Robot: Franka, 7 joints.
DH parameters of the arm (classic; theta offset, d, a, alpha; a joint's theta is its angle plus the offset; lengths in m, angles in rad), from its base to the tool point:
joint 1: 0 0.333 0 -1.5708
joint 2: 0 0 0 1.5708
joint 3: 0 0.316 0.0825 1.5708
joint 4: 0 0 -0.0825 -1.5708
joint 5: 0 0.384 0 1.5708
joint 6: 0 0 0.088 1.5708
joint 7: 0 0.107 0 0
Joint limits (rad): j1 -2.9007..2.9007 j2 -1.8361..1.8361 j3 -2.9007..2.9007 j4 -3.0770..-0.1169 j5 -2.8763..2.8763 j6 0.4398..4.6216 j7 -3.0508..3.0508
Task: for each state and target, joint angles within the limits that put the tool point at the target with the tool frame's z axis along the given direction. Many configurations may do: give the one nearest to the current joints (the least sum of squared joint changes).
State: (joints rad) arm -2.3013 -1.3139 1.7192 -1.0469 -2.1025 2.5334 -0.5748
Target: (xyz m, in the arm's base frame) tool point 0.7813 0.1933 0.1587 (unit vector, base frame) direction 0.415 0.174 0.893
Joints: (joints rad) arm -2.5814 -1.8206 1.8844 -0.5444 -1.8827 1.6303 -0.5748
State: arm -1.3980 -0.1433 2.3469 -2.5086 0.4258 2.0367 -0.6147
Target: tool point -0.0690 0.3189 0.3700 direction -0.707 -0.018 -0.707
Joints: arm -1.1038 0.6647 2.7714 -2.8577 0.7120 2.2100 -0.6147
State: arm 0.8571 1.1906 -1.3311 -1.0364 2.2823 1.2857 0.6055
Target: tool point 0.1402 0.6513 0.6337 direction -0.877 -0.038 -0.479
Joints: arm 1.6701 0.8915 -1.3560 -0.7918 2.1183 0.7484 0.6055
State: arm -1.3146 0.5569 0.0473 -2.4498 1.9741 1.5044 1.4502
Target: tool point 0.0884 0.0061 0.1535 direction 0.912 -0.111 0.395
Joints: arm -1.0906 1.0453 -0.3058 -3.0770 1.2107 0.8418 1.4502
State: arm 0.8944 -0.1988 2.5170 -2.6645 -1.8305 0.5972 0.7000
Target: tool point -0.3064 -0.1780 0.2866 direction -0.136 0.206 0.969
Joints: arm 1.3021 -0.5157 2.7143 -2.5798 -1.5582 0.4398 0.7000
